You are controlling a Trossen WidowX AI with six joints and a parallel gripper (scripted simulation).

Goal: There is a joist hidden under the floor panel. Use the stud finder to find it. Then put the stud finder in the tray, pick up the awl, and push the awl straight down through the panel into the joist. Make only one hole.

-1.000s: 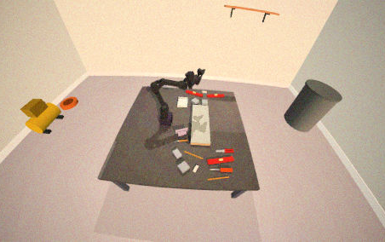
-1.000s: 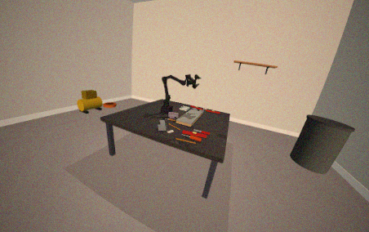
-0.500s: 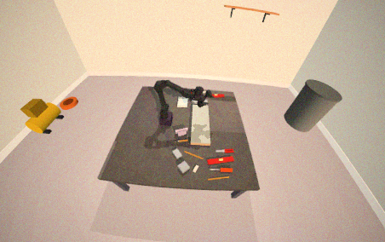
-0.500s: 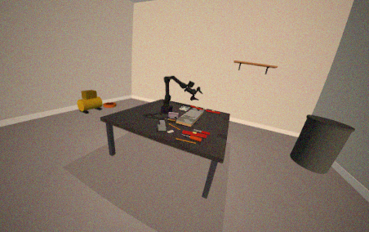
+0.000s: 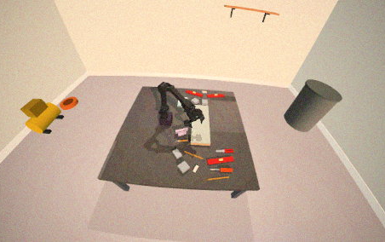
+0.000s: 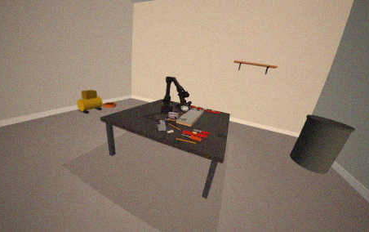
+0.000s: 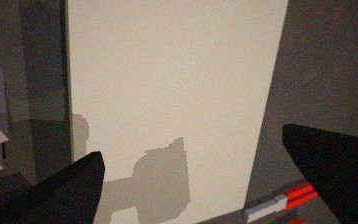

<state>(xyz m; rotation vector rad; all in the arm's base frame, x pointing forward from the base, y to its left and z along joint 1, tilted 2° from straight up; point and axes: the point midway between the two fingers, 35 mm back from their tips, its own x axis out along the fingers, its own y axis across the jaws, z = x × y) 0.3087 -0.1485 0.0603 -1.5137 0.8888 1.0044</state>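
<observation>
My gripper tip is 120 mm past the stud finder, 90 mm above it and 20 mm to the left of it. The rest, counted from my gripper tip: white tray (470 mm to the left, 140 mm behind, 100 mm below); then awl (160 mm behind, 110 mm below, 100 mm to the right).
</observation>
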